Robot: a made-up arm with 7 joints.
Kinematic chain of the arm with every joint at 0, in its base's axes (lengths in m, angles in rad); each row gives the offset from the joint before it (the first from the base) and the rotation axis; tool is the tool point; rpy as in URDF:
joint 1: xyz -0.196 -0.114 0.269 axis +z
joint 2: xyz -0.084 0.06 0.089 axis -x
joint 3: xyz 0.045 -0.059 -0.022 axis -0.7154 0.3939 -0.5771
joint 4: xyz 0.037 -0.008 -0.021 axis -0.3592 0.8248 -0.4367
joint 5: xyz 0.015 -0.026 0 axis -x
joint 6: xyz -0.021 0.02 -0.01 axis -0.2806 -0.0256 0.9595
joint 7: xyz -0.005 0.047 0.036 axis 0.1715 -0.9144 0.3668
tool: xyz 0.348 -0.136 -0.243 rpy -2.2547 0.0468 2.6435
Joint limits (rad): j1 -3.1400..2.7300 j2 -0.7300..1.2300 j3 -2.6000..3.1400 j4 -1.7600..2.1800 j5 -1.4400..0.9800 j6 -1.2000..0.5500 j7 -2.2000..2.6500
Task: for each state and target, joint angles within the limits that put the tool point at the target. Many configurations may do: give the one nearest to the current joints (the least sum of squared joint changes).
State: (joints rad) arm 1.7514 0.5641 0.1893 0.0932 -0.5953 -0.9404 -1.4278
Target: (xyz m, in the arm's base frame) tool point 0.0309 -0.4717 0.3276
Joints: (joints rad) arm 1.6757 0.8708 0.3987 0.1675 -0.0515 -0.3882 -1.4361
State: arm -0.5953 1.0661 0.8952 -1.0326 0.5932 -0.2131 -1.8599
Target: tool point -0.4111 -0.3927 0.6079
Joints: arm -0.4733 0.2613 0.6580 -0.8323 0.9800 0.5500 -1.3452
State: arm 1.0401 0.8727 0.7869 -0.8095 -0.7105 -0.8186 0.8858
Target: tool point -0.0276 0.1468 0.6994
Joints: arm 1.0261 0.6438 0.8063 -0.9726 -0.4503 -0.6662 1.0546
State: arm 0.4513 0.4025 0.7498 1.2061 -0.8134 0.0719 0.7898
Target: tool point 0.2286 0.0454 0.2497
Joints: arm 0.8765 0.2011 0.4208 1.0020 -0.6829 0.4527 0.9934
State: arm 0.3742 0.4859 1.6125 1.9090 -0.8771 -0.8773 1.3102
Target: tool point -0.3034 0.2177 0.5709
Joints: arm 0.3088 0.0950 1.7946 2.1800 -0.8650 -1.2000 0.8876
